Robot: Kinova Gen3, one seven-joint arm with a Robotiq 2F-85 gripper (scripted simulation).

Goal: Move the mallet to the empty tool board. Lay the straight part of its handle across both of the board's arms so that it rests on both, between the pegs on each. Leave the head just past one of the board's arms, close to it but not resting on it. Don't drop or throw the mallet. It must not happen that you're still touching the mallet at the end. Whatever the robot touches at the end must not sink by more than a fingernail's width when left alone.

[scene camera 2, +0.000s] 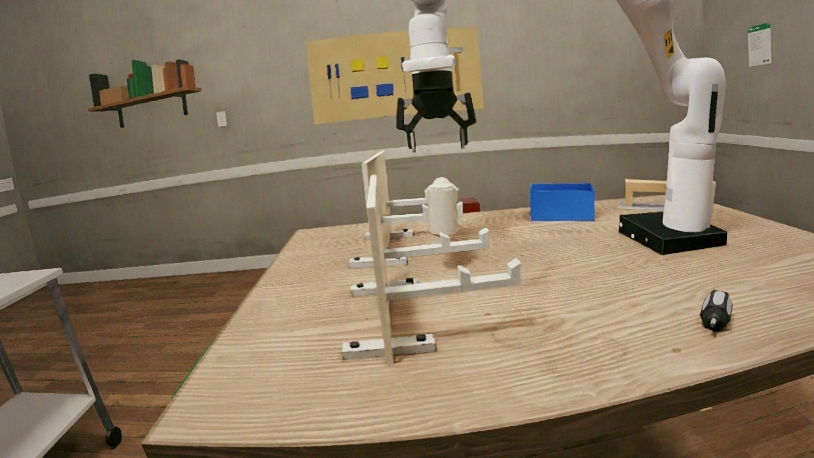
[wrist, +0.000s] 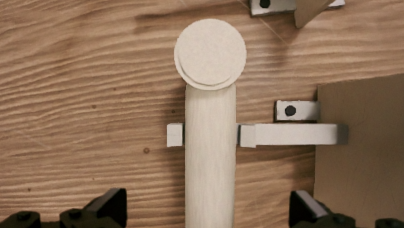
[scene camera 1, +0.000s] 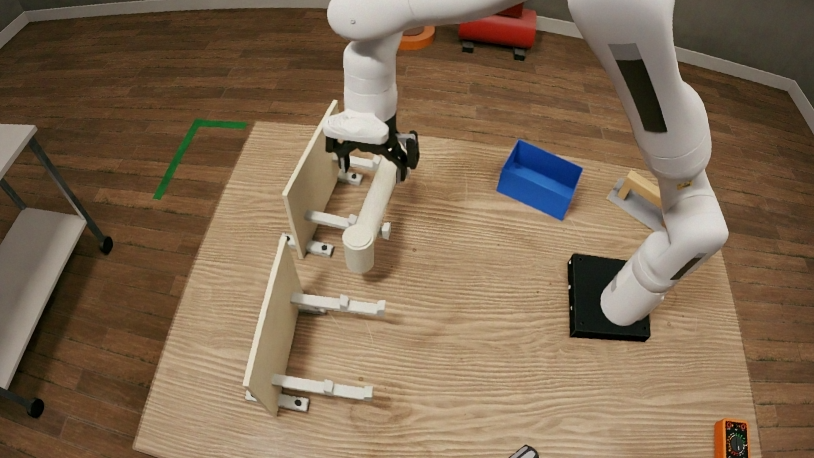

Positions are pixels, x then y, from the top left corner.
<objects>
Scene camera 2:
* my gripper: 438, 150
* pale wooden mallet: 442, 199
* screwdriver: 716, 310
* tool board: 408, 288
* tool board: 375, 165
</objects>
